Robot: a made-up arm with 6 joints.
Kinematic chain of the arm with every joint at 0, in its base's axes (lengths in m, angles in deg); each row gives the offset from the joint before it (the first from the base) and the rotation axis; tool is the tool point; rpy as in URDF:
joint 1: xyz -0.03 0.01 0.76 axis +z
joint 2: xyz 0 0.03 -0.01 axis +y
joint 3: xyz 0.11 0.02 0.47 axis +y
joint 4: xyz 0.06 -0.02 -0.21 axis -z
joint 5: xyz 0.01 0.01 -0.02 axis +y
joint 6: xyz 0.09 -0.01 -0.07 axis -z
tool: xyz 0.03 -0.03 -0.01 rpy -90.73 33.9 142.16
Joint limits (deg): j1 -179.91..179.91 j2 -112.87..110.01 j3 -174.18..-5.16 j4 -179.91..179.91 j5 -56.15..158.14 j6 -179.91..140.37
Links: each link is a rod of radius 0.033 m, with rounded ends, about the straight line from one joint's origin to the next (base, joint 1, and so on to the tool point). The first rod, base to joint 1, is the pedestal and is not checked.
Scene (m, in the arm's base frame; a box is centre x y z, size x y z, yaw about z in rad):
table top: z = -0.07
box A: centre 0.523 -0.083 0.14 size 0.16 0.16 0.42 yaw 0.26
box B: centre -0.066 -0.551 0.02 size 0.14 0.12 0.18 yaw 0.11
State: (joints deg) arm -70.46 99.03 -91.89 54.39 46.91 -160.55
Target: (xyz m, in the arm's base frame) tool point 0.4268 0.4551 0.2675
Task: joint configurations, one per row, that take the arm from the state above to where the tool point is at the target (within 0.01 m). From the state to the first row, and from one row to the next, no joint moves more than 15 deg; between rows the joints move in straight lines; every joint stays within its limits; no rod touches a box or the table.
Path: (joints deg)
1: -66.06 88.07 -86.25 62.52 59.17 -151.49
2: -61.65 77.11 -80.60 70.65 71.44 -142.43
3: -57.25 66.15 -74.96 78.78 83.70 -133.37
4: -52.84 55.19 -69.31 86.92 95.96 -124.32
5: -39.73 61.55 -76.28 82.03 89.70 -128.51
6: -26.62 67.92 -83.24 77.14 83.43 -132.70
7: -13.51 74.28 -90.21 72.25 77.17 -136.90
8: -0.41 80.65 -97.17 67.37 70.90 -141.09
9: 12.70 87.02 -104.14 62.48 64.64 -145.29
10: 25.81 93.38 -111.10 57.59 58.37 -149.48
11: 38.92 99.75 -118.07 52.71 52.11 -153.67

